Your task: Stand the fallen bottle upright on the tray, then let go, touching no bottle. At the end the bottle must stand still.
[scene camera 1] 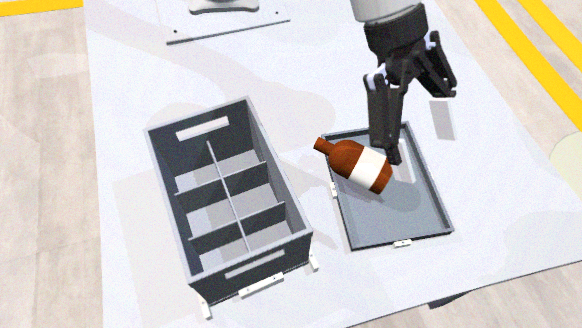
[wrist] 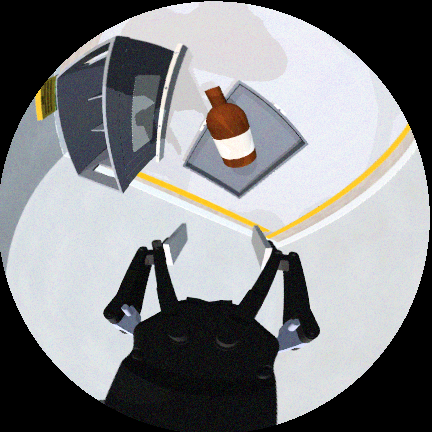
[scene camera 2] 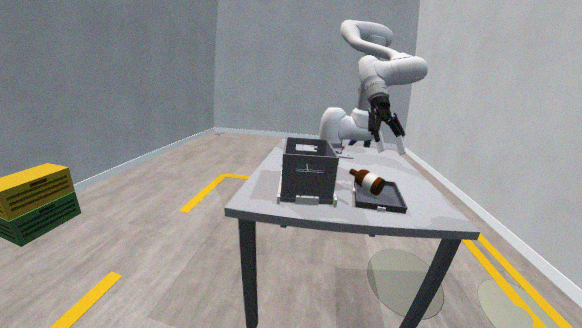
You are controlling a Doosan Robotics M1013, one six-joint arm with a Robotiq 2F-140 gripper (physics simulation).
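Places are measured from the arm's base along level axes (x back, y right, z up), in millimetres.
Where they show: gripper, fingertip midpoint: (scene camera 1: 427, 158) (wrist: 218, 232) (scene camera 2: 392, 152).
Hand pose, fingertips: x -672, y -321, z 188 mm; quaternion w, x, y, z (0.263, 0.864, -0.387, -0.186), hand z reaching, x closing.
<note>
Each offset is from my fingertips to the top centre of the thing.
The brown bottle @(dx +92, dy +79, dz -111 mm) (scene camera 1: 367, 166) (scene camera 2: 370, 182) (wrist: 234, 145) with a white label lies over on its side, its base over the tray (scene camera 1: 425, 215) (scene camera 2: 394, 203) (wrist: 282, 145) and its neck sticking out past the tray's left rim in scene camera 1. Whether its neck touches the rim, and whether it is at rest, I cannot tell. My gripper (scene camera 1: 423, 141) (scene camera 2: 391, 144) (wrist: 218, 232) is open and empty, tilted, above the back right part of the tray. The pads are apart from the bottle in the wrist view. In scene camera 1 one finger passes close behind the bottle's base.
A dark divided crate @(dx +15, dy +313, dz -26 mm) (scene camera 1: 295, 252) (scene camera 2: 310, 180) (wrist: 120, 65) with tall walls stands left of the tray. The robot's base plate (scene camera 1: 230, 31) is at the back of the table (scene camera 2: 350, 226). Yellow (scene camera 2: 37, 187) and green (scene camera 2: 47, 217) crates are stacked off to the left.
</note>
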